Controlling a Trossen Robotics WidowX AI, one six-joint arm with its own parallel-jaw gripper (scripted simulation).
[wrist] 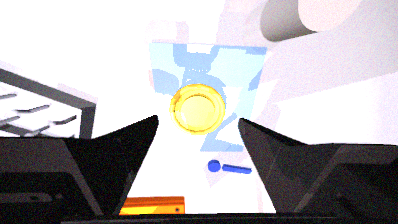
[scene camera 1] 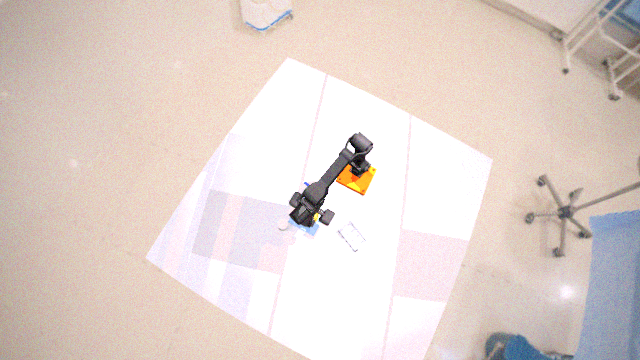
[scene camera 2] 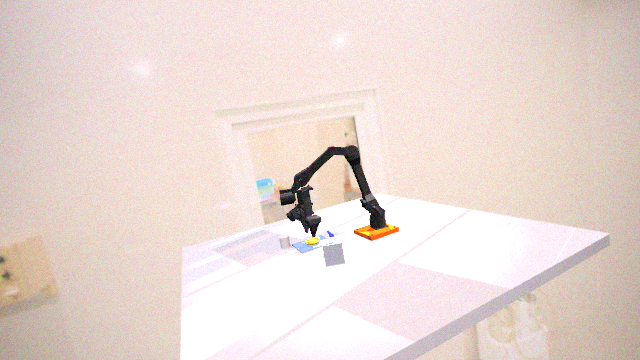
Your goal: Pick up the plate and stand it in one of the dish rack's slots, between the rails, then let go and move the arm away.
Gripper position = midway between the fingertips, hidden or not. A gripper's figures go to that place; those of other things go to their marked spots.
The gripper (wrist: 199, 120) is 12 cm from the lens. A plate (wrist: 197, 109): 14 cm from the lens.
